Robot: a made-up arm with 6 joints. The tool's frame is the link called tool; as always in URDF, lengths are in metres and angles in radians. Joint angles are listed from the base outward.
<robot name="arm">
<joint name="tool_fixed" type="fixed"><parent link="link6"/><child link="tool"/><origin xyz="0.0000 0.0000 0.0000"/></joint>
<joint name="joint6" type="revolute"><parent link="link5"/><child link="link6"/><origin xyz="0.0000 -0.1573 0.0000"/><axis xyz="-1 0 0"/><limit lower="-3.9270" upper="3.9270"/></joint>
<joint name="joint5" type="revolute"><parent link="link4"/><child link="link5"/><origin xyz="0.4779 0.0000 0.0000"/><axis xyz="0 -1 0"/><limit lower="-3.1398" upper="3.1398"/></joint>
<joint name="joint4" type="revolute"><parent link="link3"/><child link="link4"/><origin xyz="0.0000 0.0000 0.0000"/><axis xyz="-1 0 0"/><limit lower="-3.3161" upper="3.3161"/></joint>
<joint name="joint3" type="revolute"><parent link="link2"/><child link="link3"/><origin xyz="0.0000 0.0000 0.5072"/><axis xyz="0 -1 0"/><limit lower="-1.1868" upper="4.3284"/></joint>
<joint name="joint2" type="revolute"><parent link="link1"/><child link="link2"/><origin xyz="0.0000 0.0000 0.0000"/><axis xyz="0 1 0"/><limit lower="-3.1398" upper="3.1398"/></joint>
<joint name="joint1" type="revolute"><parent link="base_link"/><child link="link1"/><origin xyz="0.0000 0.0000 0.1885"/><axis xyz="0 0 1"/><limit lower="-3.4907" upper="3.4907"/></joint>
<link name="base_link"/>
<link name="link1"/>
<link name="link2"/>
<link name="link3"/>
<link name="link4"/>
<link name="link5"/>
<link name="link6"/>
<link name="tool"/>
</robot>
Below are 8 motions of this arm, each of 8 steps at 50 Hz.
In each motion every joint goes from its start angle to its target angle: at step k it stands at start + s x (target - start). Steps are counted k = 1, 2, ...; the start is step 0. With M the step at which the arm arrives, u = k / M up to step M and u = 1 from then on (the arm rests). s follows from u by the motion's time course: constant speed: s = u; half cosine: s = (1 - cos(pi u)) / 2; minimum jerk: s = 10 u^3 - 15 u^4 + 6 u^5.
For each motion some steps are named. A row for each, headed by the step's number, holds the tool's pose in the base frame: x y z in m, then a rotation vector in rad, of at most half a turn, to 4 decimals.
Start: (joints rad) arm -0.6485 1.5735 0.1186 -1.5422 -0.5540 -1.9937
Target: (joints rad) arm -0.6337 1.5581 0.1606 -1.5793 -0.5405 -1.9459
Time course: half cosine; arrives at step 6
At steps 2, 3, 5, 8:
2: 0.3285 -0.2509 -0.3052 -1.5905 0.3381 1.2802
3: 0.3360 -0.2527 -0.3045 -1.6132 0.3363 1.2714
5: 0.3490 -0.2558 -0.3032 -1.6523 0.3331 1.2558
8: 0.3510 -0.2563 -0.3029 -1.6584 0.3326 1.2534

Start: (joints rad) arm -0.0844 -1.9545 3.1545 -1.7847 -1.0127 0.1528
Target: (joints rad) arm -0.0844 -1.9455 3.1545 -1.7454 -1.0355 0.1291
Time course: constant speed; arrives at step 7
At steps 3, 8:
3: -0.4265 0.0670 -0.5001 2.0082 1.3947 -0.0886
8: -0.4309 0.0639 -0.4981 2.0041 1.4257 -0.0872

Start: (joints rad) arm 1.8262 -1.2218 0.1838 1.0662 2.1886 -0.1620
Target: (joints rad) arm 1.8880 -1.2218 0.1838 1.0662 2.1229 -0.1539
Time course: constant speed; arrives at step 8
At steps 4, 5, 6, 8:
4: 0.2237 -0.4906 0.8560 -0.9882 2.3596 -0.1005
5: 0.2275 -0.4889 0.8560 -1.0006 2.3626 -0.1011
6: 0.2313 -0.4871 0.8560 -1.0131 2.3656 -0.1017
8: 0.2388 -0.4835 0.8560 -1.0381 2.3712 -0.1033

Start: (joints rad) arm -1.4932 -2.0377 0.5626 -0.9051 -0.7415 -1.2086
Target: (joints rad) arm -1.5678 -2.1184 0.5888 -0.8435 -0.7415 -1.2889
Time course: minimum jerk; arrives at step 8
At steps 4, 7, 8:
4: -0.1334 0.8042 0.2727 -0.1194 -0.9169 0.5082
7: -0.1079 0.8164 0.2335 -0.1602 -0.9161 0.5029
8: -0.1070 0.8168 0.2321 -0.1615 -0.9161 0.5027

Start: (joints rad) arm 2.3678 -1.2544 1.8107 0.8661 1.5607 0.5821
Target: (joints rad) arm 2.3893 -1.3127 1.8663 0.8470 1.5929 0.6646
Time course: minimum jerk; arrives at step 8
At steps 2, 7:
2: 0.7648 -0.6015 0.2549 1.3290 -0.8795 -2.2827
7: 0.7746 -0.5827 0.1836 1.2441 -0.6650 -2.3901

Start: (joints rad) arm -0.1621 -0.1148 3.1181 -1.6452 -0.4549 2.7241
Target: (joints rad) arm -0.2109 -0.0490 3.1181 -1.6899 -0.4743 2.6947
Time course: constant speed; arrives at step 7
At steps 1, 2, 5, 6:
1: -0.5326 0.1038 0.8100 0.6531 2.2706 1.3570
2: -0.5259 0.1075 0.8150 0.6720 2.2779 1.3421
5: -0.5054 0.1179 0.8296 0.7285 2.2994 1.2970
6: -0.4985 0.1212 0.8344 0.7472 2.3063 1.2819

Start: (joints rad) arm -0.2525 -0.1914 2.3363 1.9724 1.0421 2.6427
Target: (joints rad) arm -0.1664 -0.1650 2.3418 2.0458 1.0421 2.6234
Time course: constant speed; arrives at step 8
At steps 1, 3, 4, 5, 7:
1: -0.5366 0.1970 0.8454 -0.0209 -0.9270 1.2886
3: -0.5354 0.1869 0.8494 0.0013 -0.9338 1.2934
4: -0.5348 0.1819 0.8515 0.0124 -0.9370 1.2957
5: -0.5340 0.1770 0.8535 0.0235 -0.9401 1.2981
7: -0.5324 0.1671 0.8575 0.0460 -0.9461 1.3027

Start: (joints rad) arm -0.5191 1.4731 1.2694 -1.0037 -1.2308 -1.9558
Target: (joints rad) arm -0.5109 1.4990 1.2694 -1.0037 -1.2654 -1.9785
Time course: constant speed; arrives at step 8
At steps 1, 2, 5, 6, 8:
1: 0.7795 -0.5416 0.0083 -2.6685 -0.9082 1.0284
2: 0.7795 -0.5405 0.0052 -2.6592 -0.9126 1.0330
5: 0.7796 -0.5372 -0.0039 -2.6313 -0.9259 1.0465
6: 0.7796 -0.5361 -0.0070 -2.6220 -0.9302 1.0510
8: 0.7796 -0.5339 -0.0131 -2.6032 -0.9388 1.0600

